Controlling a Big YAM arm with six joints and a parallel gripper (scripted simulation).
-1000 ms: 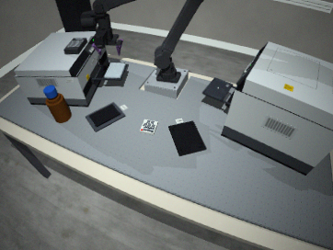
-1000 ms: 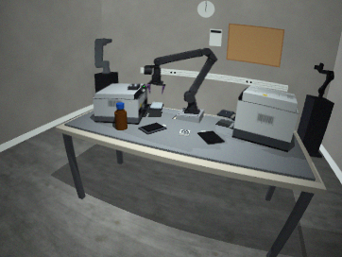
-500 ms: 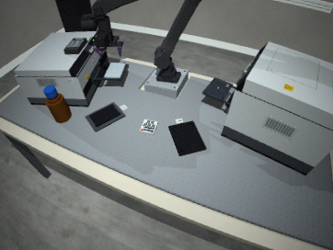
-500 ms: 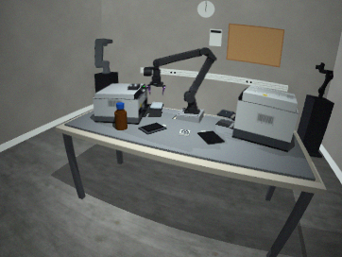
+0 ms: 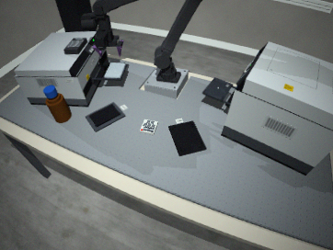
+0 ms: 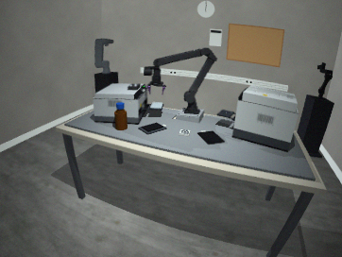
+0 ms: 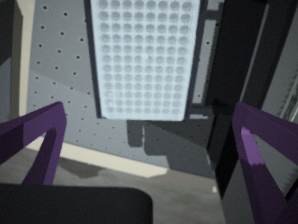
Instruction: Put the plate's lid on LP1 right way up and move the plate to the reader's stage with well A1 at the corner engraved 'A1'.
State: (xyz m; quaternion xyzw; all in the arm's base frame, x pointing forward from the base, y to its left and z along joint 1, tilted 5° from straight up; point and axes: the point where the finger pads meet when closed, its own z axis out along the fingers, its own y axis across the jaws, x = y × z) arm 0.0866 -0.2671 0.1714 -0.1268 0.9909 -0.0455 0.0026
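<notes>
The white multi-well plate is 10 mm behind my hand and 100 mm below it. Round my hand: label 160 mm ahead, 120 mm to the left, 190 mm below; then lidded plate 240 mm ahead, 60 mm to the left, 180 mm below; then LP1 pad 240 mm ahead, 60 mm to the left, 190 mm below.
</notes>
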